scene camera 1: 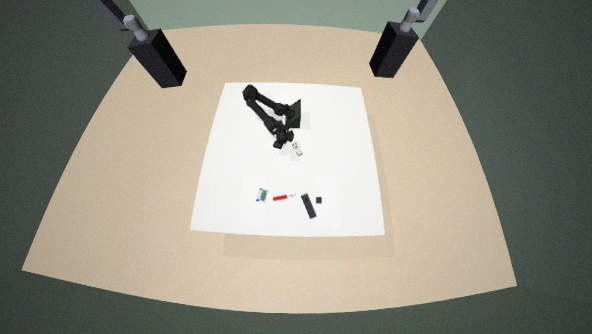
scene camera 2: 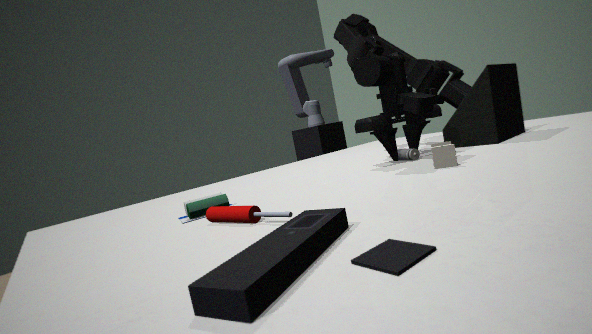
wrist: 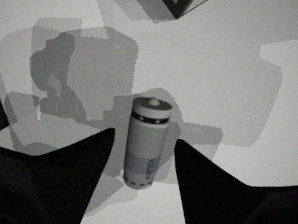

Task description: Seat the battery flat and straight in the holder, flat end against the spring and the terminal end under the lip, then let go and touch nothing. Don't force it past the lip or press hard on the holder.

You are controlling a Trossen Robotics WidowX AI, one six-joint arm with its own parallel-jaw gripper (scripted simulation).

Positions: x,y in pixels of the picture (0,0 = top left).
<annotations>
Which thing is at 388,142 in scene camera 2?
My gripper.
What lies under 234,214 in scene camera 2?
A red-handled screwdriver.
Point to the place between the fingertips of my gripper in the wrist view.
145,139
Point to a flat black square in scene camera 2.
394,257
</annotations>
